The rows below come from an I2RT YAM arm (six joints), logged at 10 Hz.
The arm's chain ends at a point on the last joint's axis. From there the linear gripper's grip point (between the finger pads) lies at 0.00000 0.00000 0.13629 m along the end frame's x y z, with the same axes.
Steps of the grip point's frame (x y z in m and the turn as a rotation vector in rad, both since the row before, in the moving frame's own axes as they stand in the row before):
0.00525, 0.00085, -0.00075, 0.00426, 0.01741, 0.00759
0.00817, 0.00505, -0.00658, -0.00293, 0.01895, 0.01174
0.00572, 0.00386, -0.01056, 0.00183, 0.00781, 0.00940
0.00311, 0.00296, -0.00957, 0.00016, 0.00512, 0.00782
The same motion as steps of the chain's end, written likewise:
0.00288, 0.00142, -0.00073, 0.00426, 0.01741, 0.00759
0.00559, 0.00464, -0.00655, -0.00293, 0.01895, 0.01174
0.00465, 0.00410, -0.01056, 0.00183, 0.00781, 0.00940
0.00241, 0.00298, -0.00957, 0.00016, 0.00512, 0.00782

